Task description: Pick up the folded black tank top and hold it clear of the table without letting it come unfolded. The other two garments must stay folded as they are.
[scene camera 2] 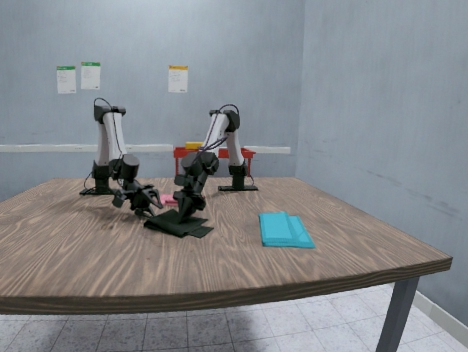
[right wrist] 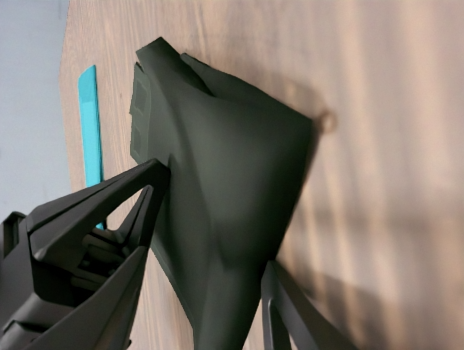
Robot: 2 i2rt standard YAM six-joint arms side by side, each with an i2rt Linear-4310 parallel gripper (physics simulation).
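The folded black tank top (scene camera 2: 176,223) (right wrist: 235,165) lies mostly on the table, its layers stacked and creased, with one narrow end reaching toward the right gripper. My left gripper (scene camera 2: 184,216) (right wrist: 163,164) points down onto it. Its fingertips look closed together on the cloth's edge, where a crease runs off; the pinch itself is partly hidden. My right gripper (scene camera 2: 156,210) (right wrist: 207,263) is open, low at the other end, with black cloth showing between its spread fingers. The folded cyan garment (scene camera 2: 284,230) (right wrist: 91,130) and a folded pink garment (scene camera 2: 169,200) lie flat, the pink one partly hidden.
The wooden table (scene camera 2: 350,240) has its front edge nearest the scene camera. The cyan garment lies well to one side of both grippers; the pink one lies behind them. A red stand (scene camera 2: 250,153) with a yellow item (scene camera 2: 194,145) is behind the table. The two grippers are close together.
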